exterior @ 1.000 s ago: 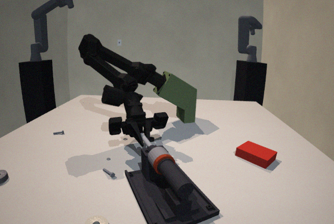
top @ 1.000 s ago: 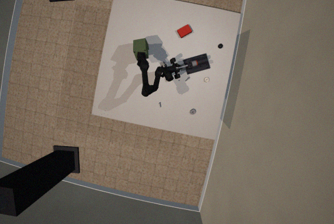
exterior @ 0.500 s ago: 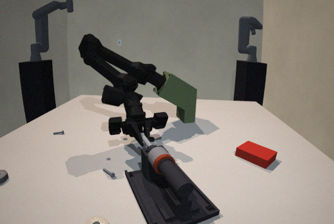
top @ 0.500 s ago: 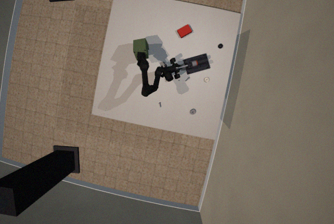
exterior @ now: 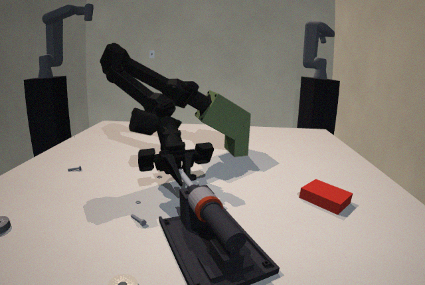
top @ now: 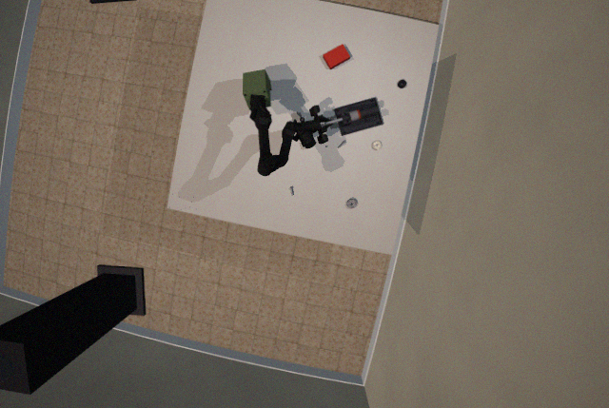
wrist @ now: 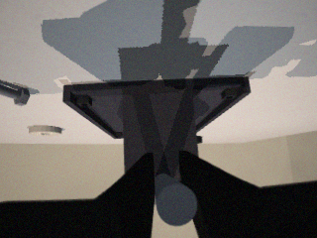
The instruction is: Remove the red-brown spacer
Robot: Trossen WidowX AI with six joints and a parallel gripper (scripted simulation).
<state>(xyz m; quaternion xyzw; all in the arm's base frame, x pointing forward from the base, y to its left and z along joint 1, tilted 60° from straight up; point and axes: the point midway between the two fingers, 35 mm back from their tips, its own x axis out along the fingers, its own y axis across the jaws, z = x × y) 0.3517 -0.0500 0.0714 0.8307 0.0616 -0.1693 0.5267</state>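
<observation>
Now: the thin grey shaft 9 cm ahead of my hand and 3 cm to the left of it. From my hand the other things lie so: black disc: 41 cm ahead, 24 cm to the left, 7 cm below; red block: 37 cm to the left, 7 cm below, 5 cm ahead; red-brown spacer: 16 cm ahead, 5 cm to the left.
</observation>
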